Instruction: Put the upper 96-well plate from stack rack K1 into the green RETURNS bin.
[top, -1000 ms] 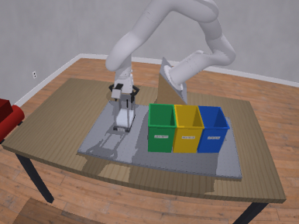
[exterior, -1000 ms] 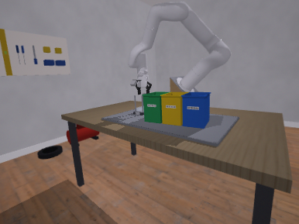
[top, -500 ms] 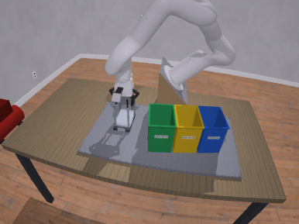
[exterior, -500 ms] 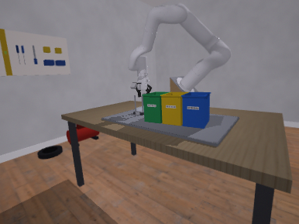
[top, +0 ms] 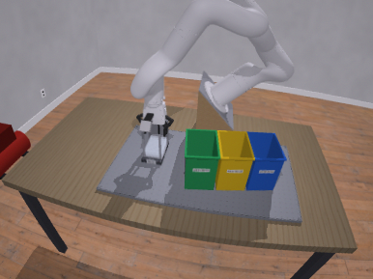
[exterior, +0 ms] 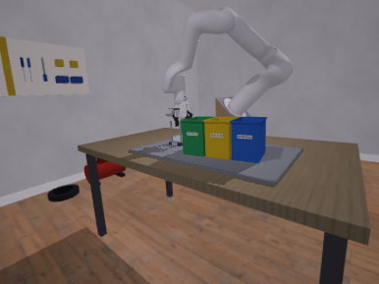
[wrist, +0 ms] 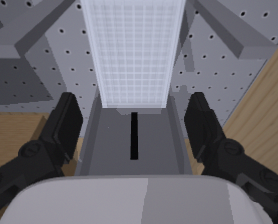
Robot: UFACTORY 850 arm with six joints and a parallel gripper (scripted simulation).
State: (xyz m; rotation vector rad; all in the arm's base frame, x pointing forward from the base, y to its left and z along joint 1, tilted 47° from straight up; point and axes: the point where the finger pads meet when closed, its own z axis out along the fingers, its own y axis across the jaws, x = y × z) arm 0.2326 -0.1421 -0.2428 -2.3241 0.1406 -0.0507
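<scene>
The 96-well plate lies 80 mm below my hand. From my hand the other things lie so: yellow bin 130 mm ahead, 340 mm to the left, 30 mm below; then blue bin 130 mm ahead, 470 mm to the left, 30 mm below; then green bin 140 mm ahead, 210 mm to the left, 30 mm below.
</scene>
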